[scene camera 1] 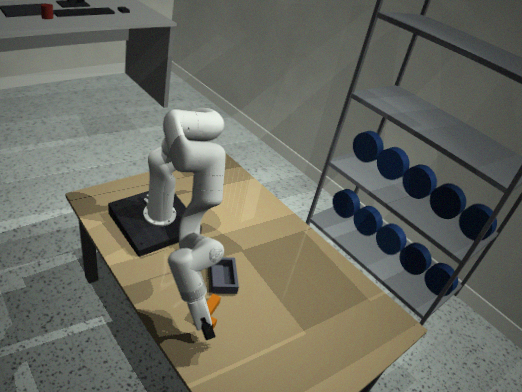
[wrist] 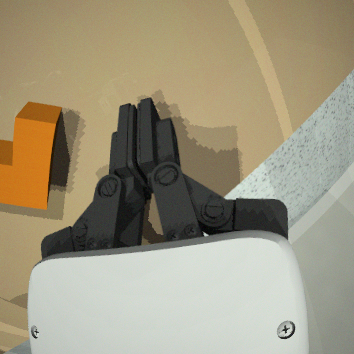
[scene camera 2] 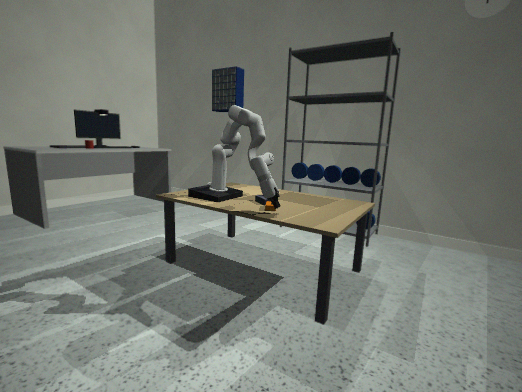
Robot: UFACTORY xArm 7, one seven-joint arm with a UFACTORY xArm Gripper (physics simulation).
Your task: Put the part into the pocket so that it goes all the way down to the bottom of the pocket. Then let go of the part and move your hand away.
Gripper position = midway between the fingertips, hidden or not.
My gripper (scene camera 1: 210, 337) is shut, holding nothing. Also in view: an orange L-shaped part (wrist: 36, 124).
My gripper also shows in the wrist view (wrist: 144, 118).
